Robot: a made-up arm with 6 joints.
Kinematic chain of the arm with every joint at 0, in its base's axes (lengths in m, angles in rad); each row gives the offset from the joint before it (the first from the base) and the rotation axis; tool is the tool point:
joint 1: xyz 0 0 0.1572 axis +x
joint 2: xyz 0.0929 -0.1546 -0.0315 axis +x
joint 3: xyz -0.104 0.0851 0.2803 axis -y
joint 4: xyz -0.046 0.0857 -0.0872 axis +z
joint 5: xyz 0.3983 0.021 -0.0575 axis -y
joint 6: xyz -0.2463 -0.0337 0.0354 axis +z
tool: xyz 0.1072 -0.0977 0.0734
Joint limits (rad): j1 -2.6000..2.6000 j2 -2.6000..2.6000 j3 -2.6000..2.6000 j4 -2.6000..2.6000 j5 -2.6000..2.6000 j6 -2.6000..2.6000
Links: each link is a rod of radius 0.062 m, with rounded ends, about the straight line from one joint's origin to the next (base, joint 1, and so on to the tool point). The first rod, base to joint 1, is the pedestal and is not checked.
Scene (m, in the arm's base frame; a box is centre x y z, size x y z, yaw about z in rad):
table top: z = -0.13
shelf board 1: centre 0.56 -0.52 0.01 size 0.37 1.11 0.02 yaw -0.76
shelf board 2: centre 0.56 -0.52 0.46 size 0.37 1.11 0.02 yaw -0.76
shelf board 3: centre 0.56 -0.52 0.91 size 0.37 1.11 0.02 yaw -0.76
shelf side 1: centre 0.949 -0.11 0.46 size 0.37 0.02 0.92 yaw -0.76
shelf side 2: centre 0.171 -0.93 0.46 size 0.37 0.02 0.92 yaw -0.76
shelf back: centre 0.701 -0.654 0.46 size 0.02 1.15 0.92 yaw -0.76
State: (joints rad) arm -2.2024 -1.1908 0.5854 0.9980 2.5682 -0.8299
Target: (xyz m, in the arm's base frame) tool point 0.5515 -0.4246 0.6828
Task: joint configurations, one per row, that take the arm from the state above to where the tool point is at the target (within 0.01 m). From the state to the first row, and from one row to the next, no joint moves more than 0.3 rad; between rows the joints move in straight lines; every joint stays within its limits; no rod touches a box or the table.
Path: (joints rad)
1: -2.1763 -1.0384 0.4157 0.9722 2.3087 -0.6991
2: -2.1502 -0.8861 0.2459 0.9463 2.0492 -0.5683
3: -2.1241 -0.7337 0.0762 0.9205 1.7897 -0.4375
4: -2.2043 -0.9829 0.0997 0.9980 1.8371 -0.6397
5: -2.2845 -1.2321 0.1232 1.0755 1.8846 -0.8419
6: -2.3647 -1.4813 0.1467 1.1530 1.9321 -1.0442
7: -2.3827 -1.5737 0.3370 1.1045 2.1547 -1.1260
8: -2.4007 -1.6661 0.5273 1.0561 2.3774 -1.2078
9: -2.4187 -1.7584 0.7176 1.0077 2.6000 -1.2897

